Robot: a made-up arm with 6 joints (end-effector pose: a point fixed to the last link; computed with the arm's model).
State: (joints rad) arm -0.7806 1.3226 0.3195 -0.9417 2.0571 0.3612
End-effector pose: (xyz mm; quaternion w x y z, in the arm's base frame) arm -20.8 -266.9 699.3 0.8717 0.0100 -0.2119 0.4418
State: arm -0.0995 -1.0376 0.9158 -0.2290 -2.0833 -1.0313
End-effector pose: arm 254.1 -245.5 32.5 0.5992 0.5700 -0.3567 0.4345
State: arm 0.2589 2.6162 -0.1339 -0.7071 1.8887 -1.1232
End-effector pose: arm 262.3 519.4 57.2 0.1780 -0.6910 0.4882 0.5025
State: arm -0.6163 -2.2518 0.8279 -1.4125 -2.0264 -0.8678
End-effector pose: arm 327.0 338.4 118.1 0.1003 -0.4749 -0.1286 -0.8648
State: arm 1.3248 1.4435 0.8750 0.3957 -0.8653 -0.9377
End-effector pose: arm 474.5 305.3 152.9 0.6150 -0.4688 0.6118 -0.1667
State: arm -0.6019 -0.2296 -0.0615 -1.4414 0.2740 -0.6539
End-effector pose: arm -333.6 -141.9 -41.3 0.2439 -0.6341 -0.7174 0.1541
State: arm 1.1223 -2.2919 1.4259 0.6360 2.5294 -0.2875
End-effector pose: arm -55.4 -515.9 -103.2 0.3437 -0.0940 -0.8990 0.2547
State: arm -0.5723 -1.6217 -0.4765 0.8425 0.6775 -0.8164
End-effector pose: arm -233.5 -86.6 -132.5 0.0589 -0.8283 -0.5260 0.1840
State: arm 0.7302 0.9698 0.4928 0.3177 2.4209 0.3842
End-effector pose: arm 878.6 313.3 37.2 0.4853 0.1714 0.6256 0.5863
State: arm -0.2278 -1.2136 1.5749 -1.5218 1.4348 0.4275
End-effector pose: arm 177.1 -16.4 806.9 0.4452 -0.0517 0.3522 -0.8216
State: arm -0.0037 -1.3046 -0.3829 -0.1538 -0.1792 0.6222
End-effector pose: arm -345.6 105.8 470.8 0.5546 -0.5342 -0.2028 0.6049
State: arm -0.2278 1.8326 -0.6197 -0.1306 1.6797 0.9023
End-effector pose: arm 606.1 277.0 695.0 0.8539 -0.1746 0.4853 -0.0701
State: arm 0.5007 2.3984 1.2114 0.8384 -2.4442 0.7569
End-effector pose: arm 708.8 -251.8 -94.8 0.5589 0.0519 0.8076 -0.1810
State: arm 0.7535 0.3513 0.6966 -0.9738 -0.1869 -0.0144
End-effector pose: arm 154.3 156.7 670.6 0.0360 -0.2275 -0.2113 0.9499
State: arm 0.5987 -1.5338 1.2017 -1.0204 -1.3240 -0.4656
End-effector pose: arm 63.9 122.4 -291.3 0.0332 0.8403 0.4783 0.2528
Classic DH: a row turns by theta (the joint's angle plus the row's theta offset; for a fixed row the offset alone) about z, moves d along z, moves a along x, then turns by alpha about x. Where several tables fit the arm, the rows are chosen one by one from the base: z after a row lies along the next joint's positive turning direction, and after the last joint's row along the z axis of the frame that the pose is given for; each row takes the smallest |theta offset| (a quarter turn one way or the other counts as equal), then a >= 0, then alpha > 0; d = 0 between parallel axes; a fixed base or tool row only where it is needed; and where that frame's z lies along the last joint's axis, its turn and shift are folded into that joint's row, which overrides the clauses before.
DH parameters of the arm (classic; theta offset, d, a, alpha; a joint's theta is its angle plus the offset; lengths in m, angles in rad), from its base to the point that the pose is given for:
base (fixed): 0.016 0.0468 0.1039 -1.4383
joint 1: 1.0771 0.1221 -0.0326 -1.1327
joint 2: -1.4067 0.047 -0.0014 1.8256
joint 3: 0.4555 0.1282 -0.0711 -1.3788
joint 4: -0.62 -0.1569 -0.0122 -2.5973
joint 5: -0.7965 0.0134 0.2192 1.1705
joint 6: 0.6231 -0.1545 0.0599 1.5473
tool (fixed): 1.7033 0.4344 0 0

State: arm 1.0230 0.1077 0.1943 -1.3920 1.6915 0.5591
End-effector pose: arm 521.8 -454.1 -170.1 0.5850 0.7103 -0.0393 0.3895
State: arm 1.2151 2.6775 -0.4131 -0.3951 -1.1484 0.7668
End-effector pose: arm -231.1 -47.0 429.8 0.9525 0.0321 -0.2778 0.1203
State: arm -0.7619 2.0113 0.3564 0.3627 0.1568 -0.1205
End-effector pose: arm 156.6 570.5 -160.0 0.1304 0.1659 -0.7513 -0.6253
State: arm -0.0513 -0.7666 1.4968 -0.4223 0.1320 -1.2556
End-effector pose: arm 212.9 -166.5 239.2 0.6547 0.3452 0.6654 0.0966
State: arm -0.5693 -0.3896 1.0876 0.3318 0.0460 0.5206
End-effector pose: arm -331.4 186.9 -316.5 0.1328 0.9769 -0.0277 -0.1650
